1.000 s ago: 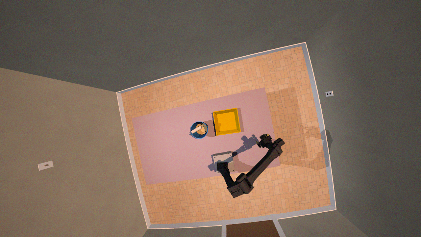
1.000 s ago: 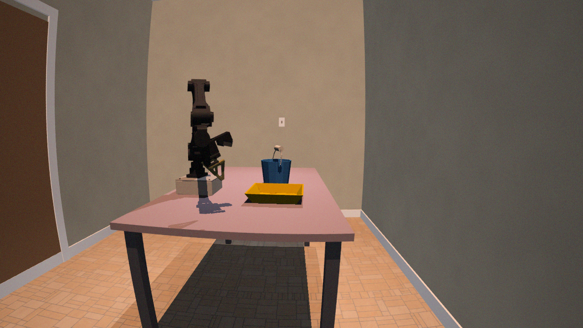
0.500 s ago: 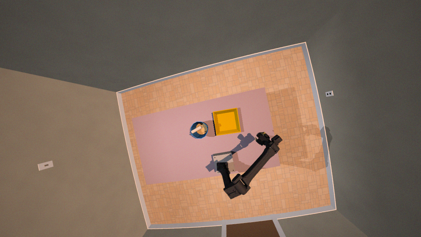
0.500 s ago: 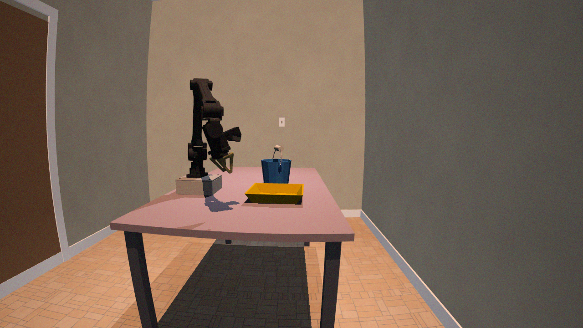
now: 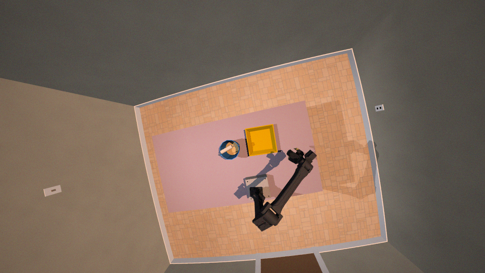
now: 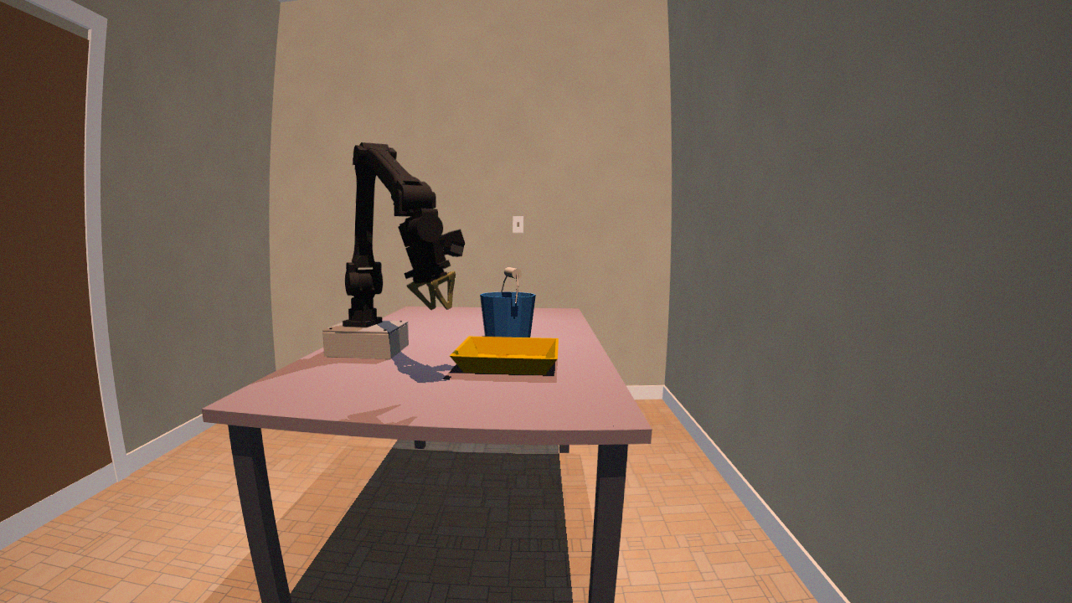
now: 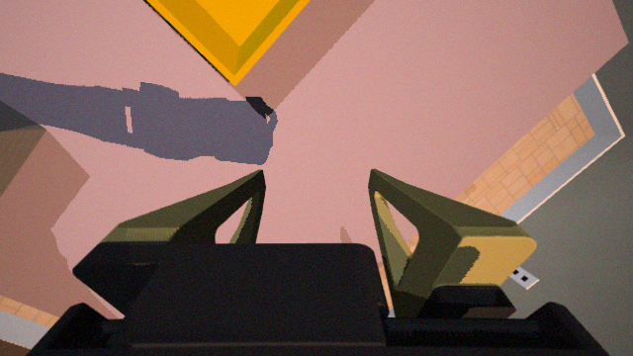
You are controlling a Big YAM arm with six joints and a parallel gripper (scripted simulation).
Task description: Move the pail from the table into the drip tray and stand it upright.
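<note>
Right now my hand is 60 mm short of the pail handle, 530 mm to the right of it and 10 mm below it. Round my hand: blue pail 60 mm ahead, 530 mm to the left, 50 mm below; yellow drip tray 110 mm ahead, 240 mm to the left, 170 mm below.
</note>
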